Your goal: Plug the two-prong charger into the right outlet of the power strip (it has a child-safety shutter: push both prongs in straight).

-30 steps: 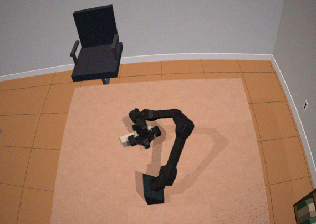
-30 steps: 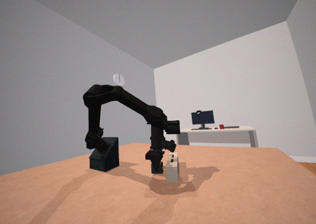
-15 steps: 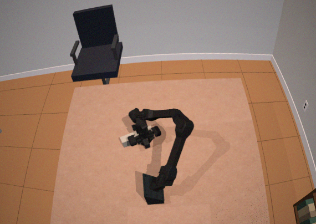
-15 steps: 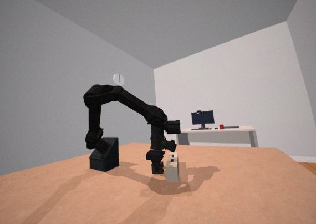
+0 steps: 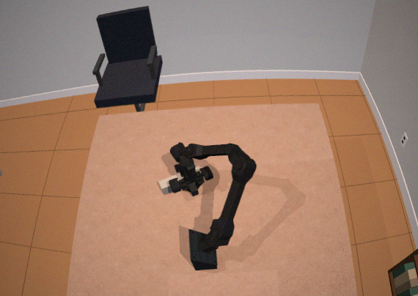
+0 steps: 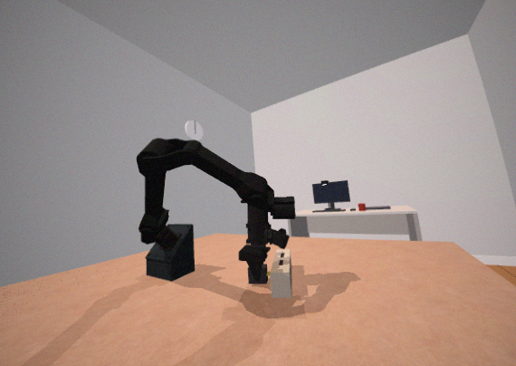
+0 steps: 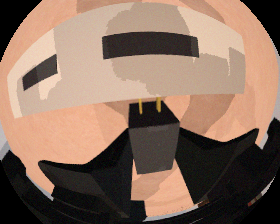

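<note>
My gripper tip is 10 mm short of the dark charger, 10 mm to the right of it and 10 mm below it.
</note>
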